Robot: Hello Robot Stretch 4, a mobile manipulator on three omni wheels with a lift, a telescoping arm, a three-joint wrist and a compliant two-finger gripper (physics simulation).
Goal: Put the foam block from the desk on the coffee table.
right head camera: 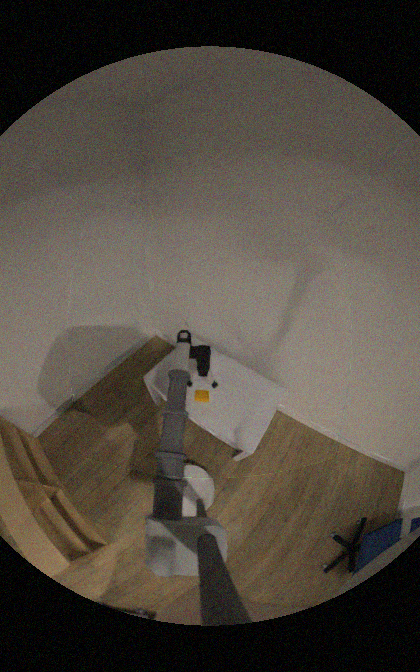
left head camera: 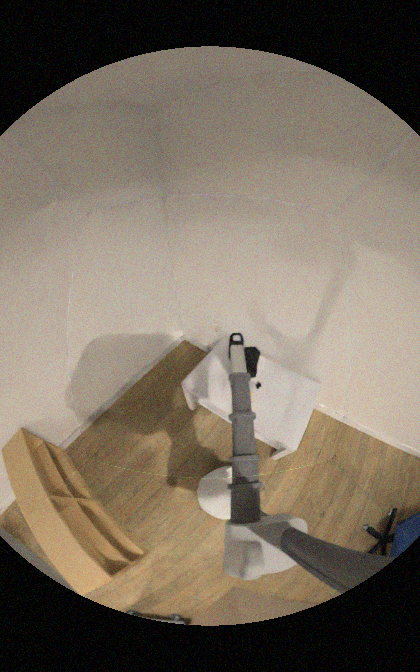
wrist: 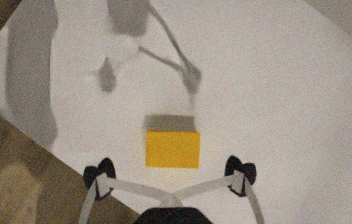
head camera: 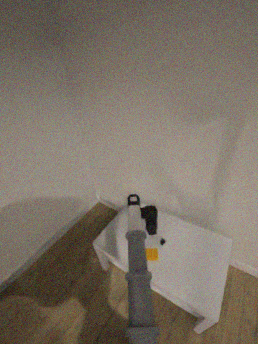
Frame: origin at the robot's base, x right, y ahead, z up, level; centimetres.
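Where they show: gripper, fingertip midpoint: (wrist: 170, 170) (head camera: 150, 244).
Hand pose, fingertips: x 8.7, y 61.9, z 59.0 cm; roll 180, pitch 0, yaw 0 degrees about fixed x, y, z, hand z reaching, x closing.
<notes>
After its pixels a point has its place.
The yellow-orange foam block (head camera: 152, 254) {z 46.7, x 10.1, y 61.3 cm} (right head camera: 202, 396) (wrist: 172, 149) {z 46.7, x 9.1, y 62.6 cm} lies flat on the white coffee table (head camera: 200, 265) {z 42.3, x 40.9, y 53.4 cm} (left head camera: 290, 405) (right head camera: 250, 405) (wrist: 290, 100) {z 42.3, x 32.9, y 71.1 cm}. In the left head view the block does not show; the arm covers that area. My gripper (head camera: 152, 241) {z 59.0, x 8.7, y 61.9 cm} (right head camera: 202, 384) (wrist: 170, 170) {z 59.0, x 8.7, y 61.9 cm} is open and empty, raised above the table. In the wrist view its two black fingertips stand wide apart, a little below the block in the picture, one to each side. The block touches neither finger, and its shadow lies on the table beside it. The desk cannot be made out.
Walls stand close behind and left of the table. A tan shelf unit (left head camera: 30, 480) (right head camera: 15, 505) is at the lower left. A blue object (right head camera: 380, 545) with black legs is at the lower right. A white round disc (left head camera: 215, 492) (right head camera: 202, 487) is beneath the arm.
</notes>
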